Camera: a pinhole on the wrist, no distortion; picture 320 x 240 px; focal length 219.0 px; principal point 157.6 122.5 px. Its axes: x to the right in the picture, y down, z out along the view. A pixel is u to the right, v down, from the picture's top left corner.
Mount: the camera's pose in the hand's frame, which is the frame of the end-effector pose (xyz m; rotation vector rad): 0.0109 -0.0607 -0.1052 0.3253 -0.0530 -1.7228
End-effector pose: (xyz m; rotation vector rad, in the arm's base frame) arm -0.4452 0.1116 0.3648 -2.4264 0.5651 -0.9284
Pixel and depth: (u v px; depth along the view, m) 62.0 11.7 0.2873
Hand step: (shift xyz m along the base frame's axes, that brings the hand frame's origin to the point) -0.0201 0.1053 -0.2226
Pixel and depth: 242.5 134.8 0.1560
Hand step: 0.0350 0.1398 0.0445
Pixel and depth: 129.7 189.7 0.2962
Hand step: 0.1819 0.1093 -0.0718
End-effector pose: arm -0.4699 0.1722 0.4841 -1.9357 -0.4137 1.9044
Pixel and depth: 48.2 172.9 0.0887
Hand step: 0.0102 0.0368 0.0030
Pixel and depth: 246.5 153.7 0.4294
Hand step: -0.2694 0.2596 0.1973
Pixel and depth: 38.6 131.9 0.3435
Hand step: -0.2664 -0.0564 -0.0027
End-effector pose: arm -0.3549 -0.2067 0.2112 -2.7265 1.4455 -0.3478
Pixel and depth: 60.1 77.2 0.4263
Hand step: -0.0764 0.0574 -0.3488
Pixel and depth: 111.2 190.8 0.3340
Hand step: 0.1233 -0.0162 -0.2290
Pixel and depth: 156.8 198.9 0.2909
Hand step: 0.1602 0.0238 -0.1677
